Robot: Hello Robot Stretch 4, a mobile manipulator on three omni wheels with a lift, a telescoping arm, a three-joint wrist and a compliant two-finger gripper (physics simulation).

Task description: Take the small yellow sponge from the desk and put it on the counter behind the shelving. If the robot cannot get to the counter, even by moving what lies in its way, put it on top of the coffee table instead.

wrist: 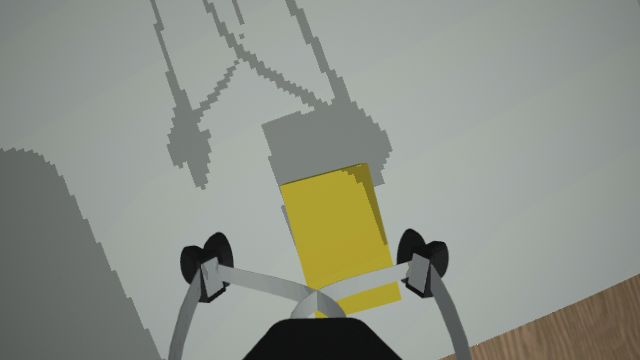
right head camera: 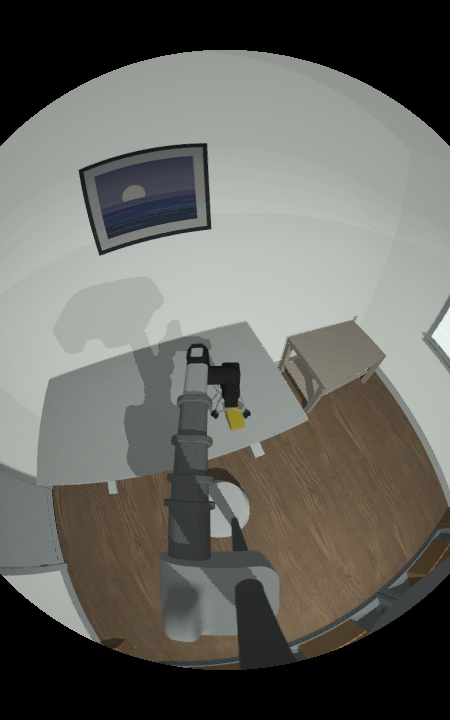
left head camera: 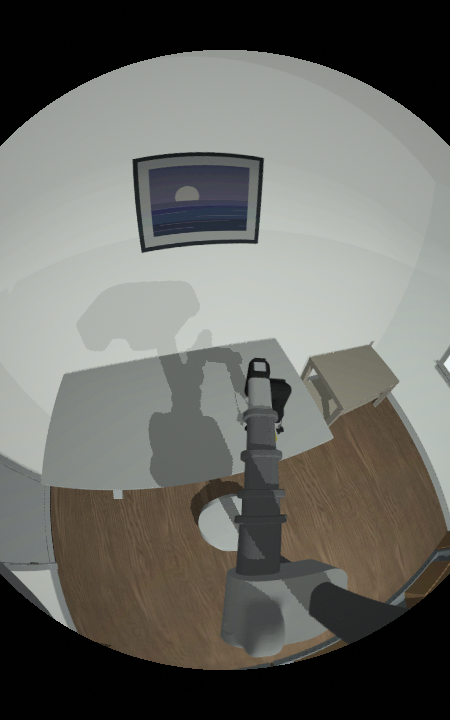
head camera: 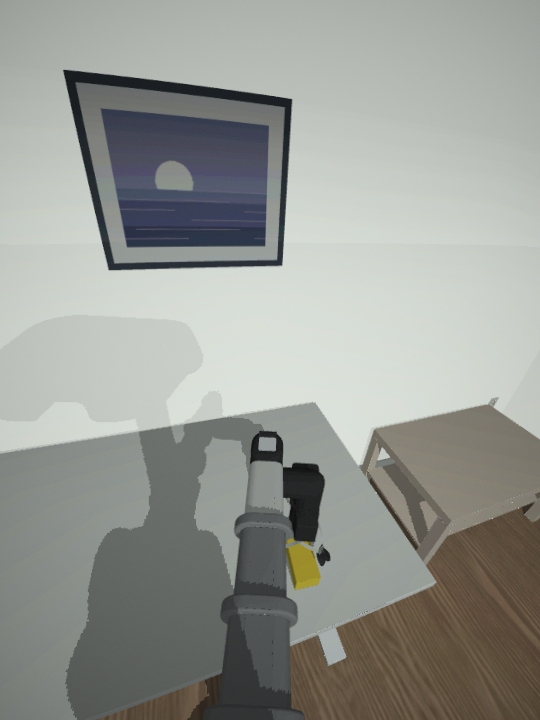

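Pixels of known places: gripper, fingertip midpoint: (wrist: 315,253) (right head camera: 230,415) (head camera: 295,558); robot's base, link origin: (right head camera: 219,507) (left head camera: 229,521).
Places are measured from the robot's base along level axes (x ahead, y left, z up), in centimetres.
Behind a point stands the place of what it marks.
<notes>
The yellow sponge (head camera: 304,567) @(z 73.7, x 41.8, y -10.9 cm) (left head camera: 275,438) @(z 73.6, x 40.2, y -14.2 cm) (right head camera: 235,419) @(z 73.7, x 41.9, y -11.0 cm) (wrist: 340,225) @(z 73.7, x 45.4, y -10.6 cm) lies on the grey desk (head camera: 366,546) @(z 69.2, x 49.6, y -29.6 cm) (left head camera: 95,424) @(z 69.2, x 37.1, y 74.2 cm) (right head camera: 79,424) @(z 69.3, x 36.2, y 73.0 cm) (wrist: 500,150) @(z 69.2, x 50.5, y -24.6 cm), near its front right corner. The arm hides most of it in the left head view. My gripper (right head camera: 230,413) @(z 73.9, x 43.6, y -8.8 cm) (wrist: 315,253) @(z 73.9, x 43.6, y -8.8 cm) is open above the near part of the sponge, pointing down. In the wrist view the sponge lies between the fingertips, closer to the right one, with its far end reaching beyond them. I cannot tell the exact height. The counter cannot be made out.
A low beige table (head camera: 465,459) @(z 42.2, x 106.1, y -102.4 cm) (left head camera: 355,374) @(z 42.2, x 107.5, y -103.4 cm) (right head camera: 334,355) @(z 42.3, x 103.0, y -98.2 cm) stands right of the desk; I cannot tell if it is the coffee table. A round white object (left head camera: 217,523) @(z 18.7, x -0.9, y 8.1 cm) (right head camera: 230,509) @(z 18.7, x -0.3, y -8.0 cm) is at the desk's front. Brown boards with grey edging (right head camera: 334,639) show at lower right.
</notes>
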